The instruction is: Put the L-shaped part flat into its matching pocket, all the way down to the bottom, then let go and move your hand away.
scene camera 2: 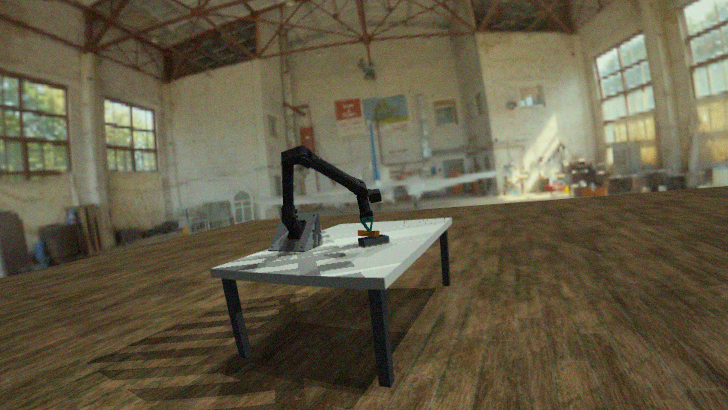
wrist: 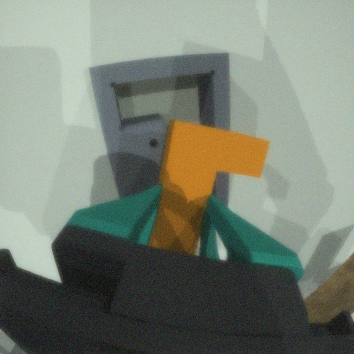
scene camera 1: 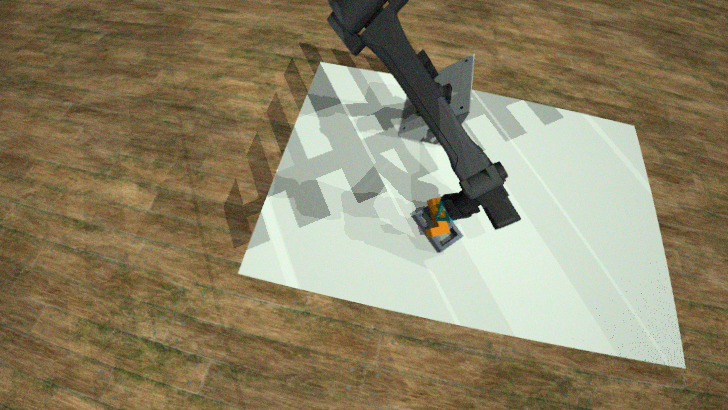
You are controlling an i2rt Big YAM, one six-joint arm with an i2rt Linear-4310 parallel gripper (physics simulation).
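Frame: origin at the arm's base, x ahead, y left, z up, level; millimetres.
Where they show: gripper, between the fingertips: (scene camera 2: 370, 232) (wrist: 183, 196) (scene camera 1: 440, 218); arm's base, origin of its link: (scene camera 2: 297, 230).
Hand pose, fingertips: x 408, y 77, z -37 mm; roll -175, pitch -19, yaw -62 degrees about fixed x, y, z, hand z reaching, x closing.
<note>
Things, the pixels of their top centre, and the offset from my fingertips. Level surfaces: height alone.
- orange L-shaped part, centre of its top: (wrist: 212, 228) (scene camera 1: 436, 215) (scene camera 2: 367, 229) dz +20, dx -2, dy -18 mm
- grey pocket block, centre of its top: (wrist: 173, 159) (scene camera 1: 439, 224) (scene camera 2: 373, 236) dz -28, dx +11, dy +8 mm
- white table, height of its surface: dz -65 mm
The orange L-shaped part (scene camera 1: 437, 230) (scene camera 2: 368, 233) (wrist: 190, 150) is roughly level, low over the grey pocket block (scene camera 1: 427, 236) (scene camera 2: 373, 241) (wrist: 160, 67). Any gap between them is too small to judge. My gripper (scene camera 1: 442, 212) (scene camera 2: 367, 229) (wrist: 183, 196) is shut on the part's long leg. In the wrist view the part is turned slightly against the block's edges and its short leg points right, past the block's right side. The pocket's visible opening runs across the block's far end and down its right side. The part and gripper hide the block's near end.
The block rests on the white table (scene camera 1: 585, 213) (scene camera 2: 407, 254). The arm's grey base bracket (scene camera 1: 461, 81) (scene camera 2: 310, 236) stands at the table's back edge in scene camera 1. The dark arm (scene camera 1: 433, 101) (scene camera 2: 331, 170) reaches over from the base, casting shadows across the table.
</note>
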